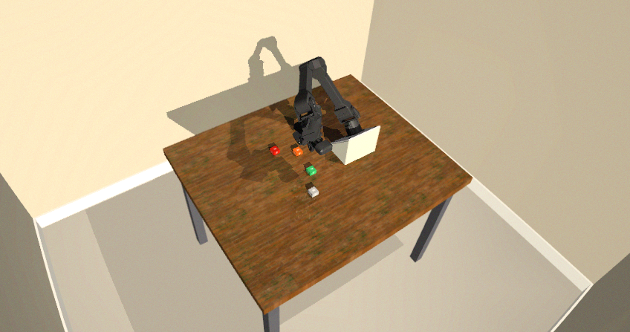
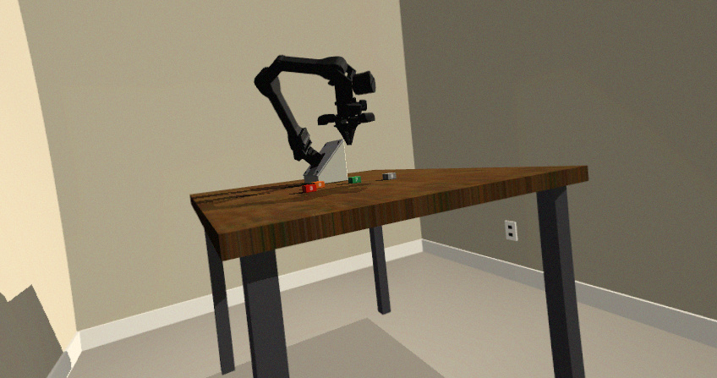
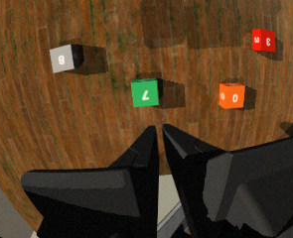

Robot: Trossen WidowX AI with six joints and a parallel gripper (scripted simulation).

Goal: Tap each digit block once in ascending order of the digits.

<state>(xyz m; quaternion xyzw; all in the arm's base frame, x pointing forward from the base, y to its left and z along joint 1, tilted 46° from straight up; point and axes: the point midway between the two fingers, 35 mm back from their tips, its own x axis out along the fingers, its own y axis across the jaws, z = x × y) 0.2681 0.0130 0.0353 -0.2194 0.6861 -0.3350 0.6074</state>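
My gripper tip is 10 mm to the right of the green block and 120 mm above it. The rest, counted from my gripper tip: white block (70 mm ahead, 100 mm to the left, 120 mm below); then red block (40 mm ahead, 190 mm to the right, 120 mm below); then orange block (30 mm behind, 120 mm to the right, 120 mm below).
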